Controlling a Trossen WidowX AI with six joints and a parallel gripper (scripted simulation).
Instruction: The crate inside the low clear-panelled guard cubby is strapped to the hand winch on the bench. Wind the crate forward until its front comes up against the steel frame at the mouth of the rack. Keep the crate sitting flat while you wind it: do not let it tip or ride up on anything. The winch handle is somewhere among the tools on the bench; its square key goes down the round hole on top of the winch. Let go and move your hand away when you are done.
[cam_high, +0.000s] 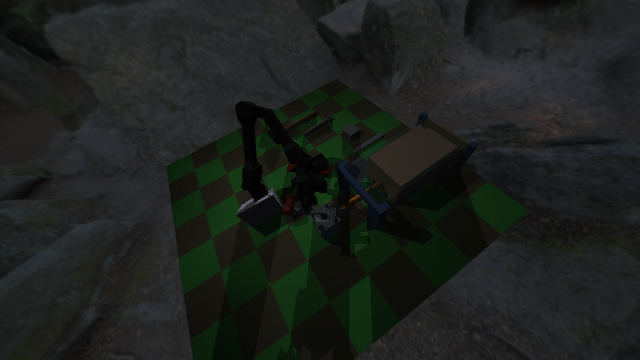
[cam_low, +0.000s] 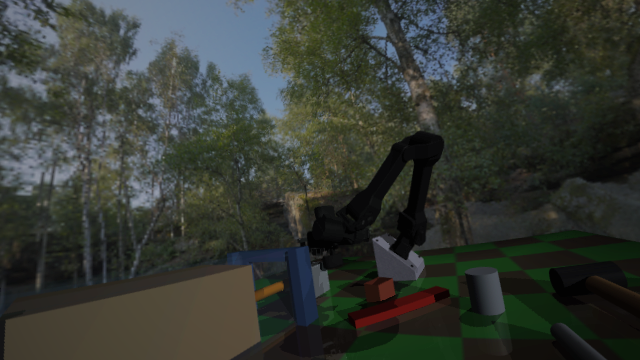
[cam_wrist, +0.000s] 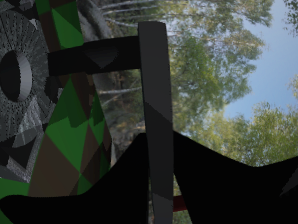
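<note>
Right now the red grip is 40 mm behind my gripper tip, 40 mm to the left of it and 40 mm above it. Also, from my gripper tip: winch: 30 mm ahead, 20 mm to the right, 140 mm below; blue steel frame: 210 mm ahead, 20 mm to the right, 60 mm below; winch handle: 10 mm behind, 20 mm to the left, 10 mm above.
</note>
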